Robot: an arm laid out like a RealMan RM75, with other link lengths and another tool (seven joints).
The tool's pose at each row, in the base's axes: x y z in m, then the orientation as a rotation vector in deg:
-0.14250 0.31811 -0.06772 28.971 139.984 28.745
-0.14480 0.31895 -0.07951 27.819 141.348 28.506
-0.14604 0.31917 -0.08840 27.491 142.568 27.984
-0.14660 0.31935 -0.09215 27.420 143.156 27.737
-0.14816 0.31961 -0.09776 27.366 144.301 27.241
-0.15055 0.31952 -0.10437 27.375 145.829 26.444
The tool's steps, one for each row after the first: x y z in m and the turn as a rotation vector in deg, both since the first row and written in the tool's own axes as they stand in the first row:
0.00764 -0.00522 0.00771 0.264 1.208 -0.877
0.01284 -0.00939 0.01372 0.878 2.206 -1.227
0.01510 -0.01109 0.01626 1.191 2.690 -1.331
0.01902 -0.01380 0.01961 1.829 3.631 -1.474
0.02387 -0.01747 0.02313 2.783 4.853 -1.635

